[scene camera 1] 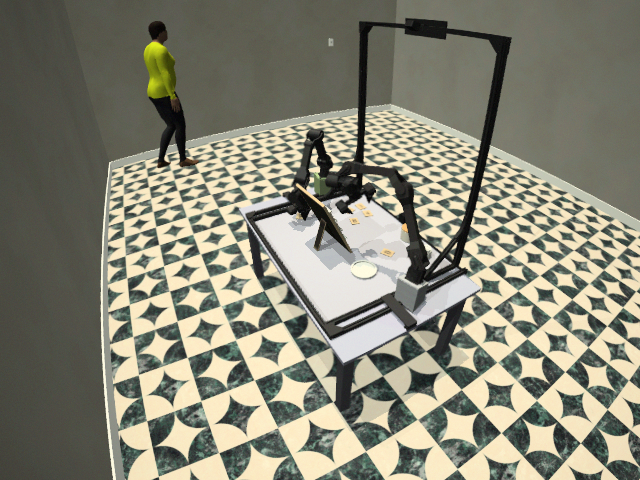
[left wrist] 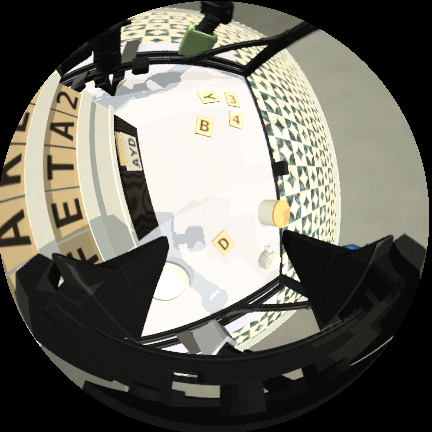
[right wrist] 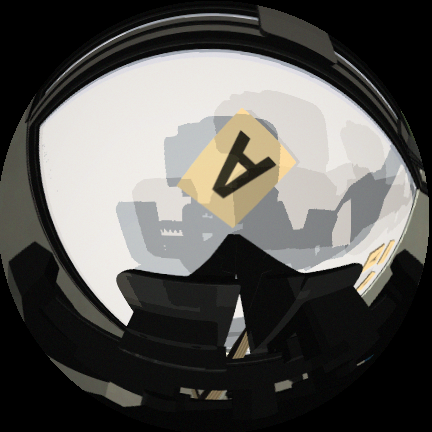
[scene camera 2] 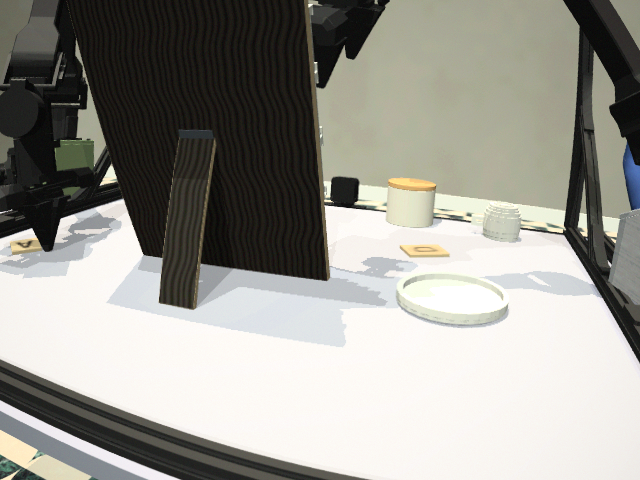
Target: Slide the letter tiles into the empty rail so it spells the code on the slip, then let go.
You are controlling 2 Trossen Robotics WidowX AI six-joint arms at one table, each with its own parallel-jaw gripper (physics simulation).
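Places are measured from the left arm's base along level axes (x ahead, y right, z down), in centimetres.
Pixels of known places: left gripper, fingertip midpoint: (scene camera 1: 360,208) (left wrist: 226,239) (scene camera 2: 336,72); right gripper, fingertip midpoint: (scene camera 1: 304,220) (left wrist: 113,94) (right wrist: 232,239) (scene camera 2: 48,251); left arm's base at its link origin: (scene camera 1: 413,279) (left wrist: 223,351); right arm's base at its link origin: (scene camera 1: 324,175) (left wrist: 203,29) (scene camera 2: 60,139).
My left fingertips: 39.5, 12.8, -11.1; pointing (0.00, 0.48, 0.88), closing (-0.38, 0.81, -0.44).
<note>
For each thing: its middle in the pictures, then the offset to it from my left fingertips, as dx, dy, dz. "*": a spot on its surface instead.
- letter tile A at the middle of its body: (right wrist: 237,169) (scene camera 2: 25,245) +42.3, -0.5, +22.8
- tilted board at the middle of its body: (scene camera 2: 174,170) (scene camera 1: 315,227) +14.5, -15.2, +10.0
- B at the middle of its body: (left wrist: 203,125) +16.8, +16.8, +22.8
- D at the middle of its body: (scene camera 2: 424,250) (left wrist: 223,242) -13.3, +6.9, +22.8
- pale rail at the middle of its body: (left wrist: 100,168) +12.6, -7.5, +10.2
- slip at the middle of its body: (left wrist: 130,151) +16.1, -2.6, +19.5
- round white dish at the middle of its body: (scene camera 2: 453,297) (left wrist: 164,282) (scene camera 1: 363,269) -13.0, -11.7, +22.3
- orange-lidded jar at the middle of its body: (scene camera 2: 410,202) (left wrist: 273,212) (scene camera 1: 408,232) -13.9, +24.5, +19.7
- ribbed white pot at the middle of its body: (scene camera 2: 496,219) (left wrist: 269,257) -27.4, +18.0, +20.3
- board's rear prop at a spot on its surface: (scene camera 2: 183,232) * +14.0, -13.6, +16.2
The letter tile A (scene camera 2: 21,246) (right wrist: 235,167) lies flat at the far left of scene camera 2. My right gripper (scene camera 2: 48,248) (right wrist: 232,239) is shut on nothing, tips beside that tile. My left gripper (left wrist: 226,239) (scene camera 2: 337,72) is open and empty, high beside the tilted board (scene camera 1: 330,219) (scene camera 2: 206,77). In the left wrist view, tiles Y (left wrist: 208,97), 3 (left wrist: 231,99), 4 (left wrist: 236,120), B (left wrist: 204,126) and D (left wrist: 223,243) lie flat on the table. A pale rail (left wrist: 110,170) without visible tiles runs below a filled row. The slip (left wrist: 134,152) shows "AYD"; its rest may be hidden.
A round white dish (scene camera 2: 454,316) (left wrist: 172,282) lies right of the board. An orange-lidded jar (scene camera 2: 410,206) (left wrist: 274,213) and a ribbed white pot (scene camera 2: 501,222) (left wrist: 268,259) stand near the far edge. The board's rear prop (scene camera 2: 183,232) leans onto the table. A person (scene camera 1: 160,69) stands away from the table.
</note>
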